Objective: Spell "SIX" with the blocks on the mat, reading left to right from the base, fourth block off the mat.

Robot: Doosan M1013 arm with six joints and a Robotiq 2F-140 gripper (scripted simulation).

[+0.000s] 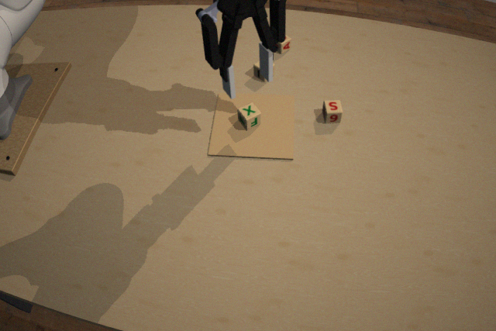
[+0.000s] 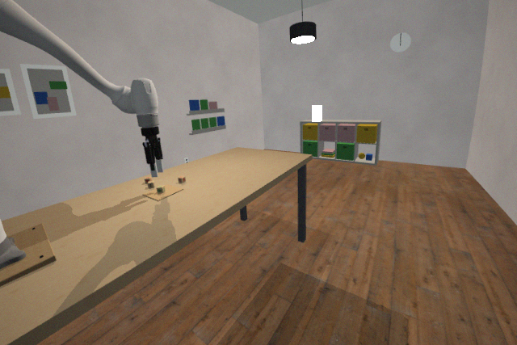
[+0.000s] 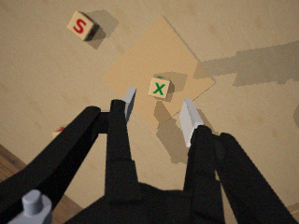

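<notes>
Right now my hand is 110 mm above the letter block. From my hand the other things lie so: tan mat 120 mm below, 10 mm ahead; I block 120 mm to the left, 110 mm below, 30 mm ahead; S block 150 mm ahead, 110 mm below, 10 mm to the left.
</notes>
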